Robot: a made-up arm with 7 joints. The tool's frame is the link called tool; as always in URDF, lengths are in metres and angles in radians.
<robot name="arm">
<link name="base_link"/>
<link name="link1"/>
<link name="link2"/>
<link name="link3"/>
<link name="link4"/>
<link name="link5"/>
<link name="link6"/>
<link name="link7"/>
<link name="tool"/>
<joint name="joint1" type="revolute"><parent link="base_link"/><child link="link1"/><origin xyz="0 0 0" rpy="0 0 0"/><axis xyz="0 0.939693 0.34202"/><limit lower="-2.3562" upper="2.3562"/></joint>
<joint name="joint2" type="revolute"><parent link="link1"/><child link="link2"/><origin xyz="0 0 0" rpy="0 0 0"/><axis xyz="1 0 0"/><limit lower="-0.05" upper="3.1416"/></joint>
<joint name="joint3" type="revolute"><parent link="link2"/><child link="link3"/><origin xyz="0 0 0" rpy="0 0 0"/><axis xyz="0 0 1"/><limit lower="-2.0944" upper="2.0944"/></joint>
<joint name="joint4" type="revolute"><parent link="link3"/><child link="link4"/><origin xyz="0.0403 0 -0.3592" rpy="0 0 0"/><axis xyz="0 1 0"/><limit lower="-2.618" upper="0.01"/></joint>
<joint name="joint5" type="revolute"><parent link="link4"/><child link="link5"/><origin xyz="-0.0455 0 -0.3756" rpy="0 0 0"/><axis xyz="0 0 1"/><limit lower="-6.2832" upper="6.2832"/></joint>
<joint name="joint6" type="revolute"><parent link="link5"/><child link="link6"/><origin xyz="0 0 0" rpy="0 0 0"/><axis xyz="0 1 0"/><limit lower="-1.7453" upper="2.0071"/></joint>
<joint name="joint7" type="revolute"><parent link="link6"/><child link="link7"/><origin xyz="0 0 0" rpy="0 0 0"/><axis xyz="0 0 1"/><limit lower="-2.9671" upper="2.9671"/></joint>
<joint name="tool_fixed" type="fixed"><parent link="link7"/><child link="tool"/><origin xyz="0 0 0" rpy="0 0 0"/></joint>
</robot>
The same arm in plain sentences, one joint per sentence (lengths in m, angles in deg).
The arm has seven revolute joints in a row. What follows holds with every joint at zero, and every direction is one of the base frame's. The first joint sits at the same point as the base frame's origin and turns about the direction (0, 0.9397, 0.342), from -135.00 to 135.00 deg. The second joint sits at the same point as the first joint and turns about +x, from -2.86 to 180.00 deg. The third joint sits at the same point as the second joint and turns about +z, from -120.00 to 120.00 deg. The fourth joint sits 0.0403 m along +x and 0.3592 m along -z from the third joint and turns about +y, from -150.00 to 0.57 deg. The fifth joint sits 0.0455 m along -x and 0.3756 m along -z from the fourth joint and turns about +z, from -360.00 to 360.00 deg. The sixth joint sits at the same point as the fifth joint and turns about +y, from -100.00 to 115.00 deg. The seventh joint sits at the same point as the sixth joint and turns about +z, from -170.00 to 170.00 deg. The tool frame, which is the frame that the pose is given for, sits at the same point as the seventh joint; its axes are parallel to the base frame's.
